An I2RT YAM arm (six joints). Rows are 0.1 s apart.
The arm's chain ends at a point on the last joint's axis. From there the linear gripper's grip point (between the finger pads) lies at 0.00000 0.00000 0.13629 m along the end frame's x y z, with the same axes.
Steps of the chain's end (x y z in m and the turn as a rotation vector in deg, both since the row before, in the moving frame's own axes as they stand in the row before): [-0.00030, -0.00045, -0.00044, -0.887, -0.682, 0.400]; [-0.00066, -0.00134, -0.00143, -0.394, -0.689, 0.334]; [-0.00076, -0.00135, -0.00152, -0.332, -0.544, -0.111]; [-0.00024, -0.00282, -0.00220, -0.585, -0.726, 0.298]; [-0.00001, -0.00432, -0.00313, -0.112, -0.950, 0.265]
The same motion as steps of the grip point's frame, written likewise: [-0.00193, 0.00165, -0.00047, -0.887, -0.682, 0.400]; [-0.00230, -0.00041, -0.00144, -0.394, -0.689, 0.334]; [-0.00205, -0.00056, -0.00153, -0.332, -0.544, -0.111]; [-0.00197, -0.00143, -0.00222, -0.585, -0.726, 0.298]; [-0.00227, -0.00406, -0.00315, -0.112, -0.950, 0.265]
